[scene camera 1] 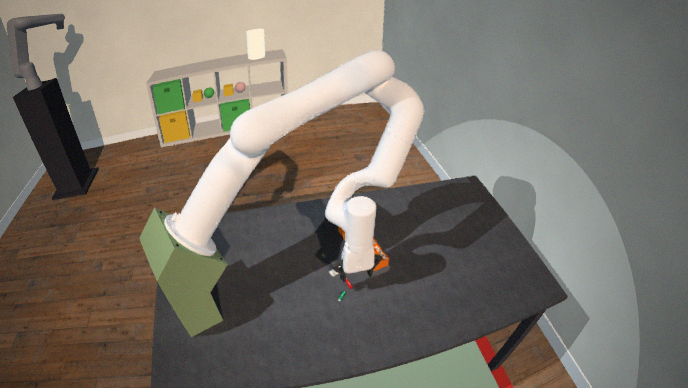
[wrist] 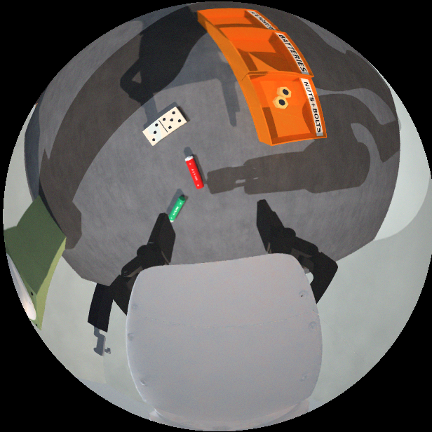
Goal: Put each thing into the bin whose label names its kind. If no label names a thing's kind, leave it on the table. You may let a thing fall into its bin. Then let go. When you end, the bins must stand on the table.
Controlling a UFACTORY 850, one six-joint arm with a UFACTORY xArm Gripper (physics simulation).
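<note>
A red battery (scene camera 1: 349, 283) (wrist: 194, 172) and a green battery (scene camera 1: 342, 296) (wrist: 177, 208) lie on the table. A white domino (scene camera 1: 334, 272) (wrist: 165, 126) lies flat nearby. Two brass nuts (wrist: 285, 92) (wrist: 280, 102) lie in the NUTS+BOLTS bin (wrist: 257, 117). The BATTERIES bin (wrist: 227, 45) adjoins it, and the STATIONERY bin (wrist: 212, 22) is at the far end. My gripper (scene camera 1: 357, 275) (wrist: 212, 217) is open and empty above the table, with the green battery close to its left finger in the wrist view. The arm partly hides the bins in the scene view.
The orange bins (scene camera 1: 383, 263) stand in a joined row on the dark table (scene camera 1: 425, 320). The green arm mount (scene camera 1: 187, 285) (wrist: 37, 245) is at the table's left end. A shelf unit (scene camera 1: 217, 56) stands by the back wall.
</note>
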